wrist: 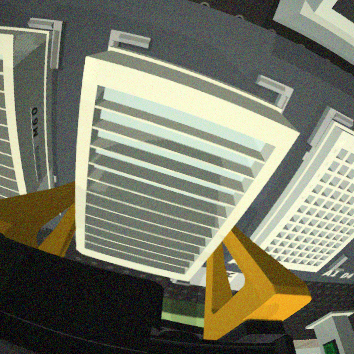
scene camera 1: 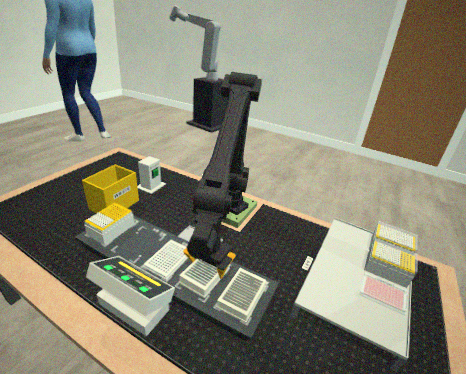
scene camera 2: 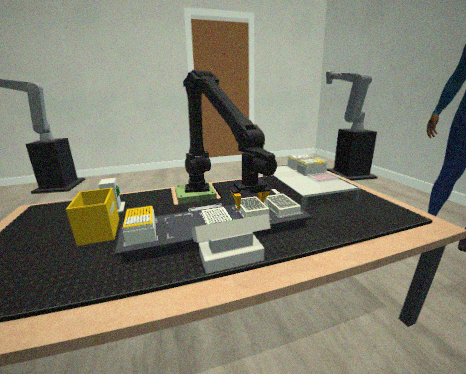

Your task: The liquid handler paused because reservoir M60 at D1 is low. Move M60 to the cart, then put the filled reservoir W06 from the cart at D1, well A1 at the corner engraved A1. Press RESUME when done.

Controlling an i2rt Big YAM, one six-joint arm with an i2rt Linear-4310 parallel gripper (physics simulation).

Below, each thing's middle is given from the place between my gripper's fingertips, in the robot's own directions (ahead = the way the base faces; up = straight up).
My hand is 310 mm past the white cart platform (scene camera 1: 331, 288) and 360 mm to the right of it. The rest, counted from my hand: pink plate (scene camera 1: 375, 289) (260 mm behind, 430 mm to the left, 10 mm above); white RESUME box (scene camera 1: 149, 168) (230 mm behind, 570 mm to the right, 10 mm above); yellow waste bin (scene camera 2: 93, 215) (30 mm behind, 550 mm to the right, 10 mm above).
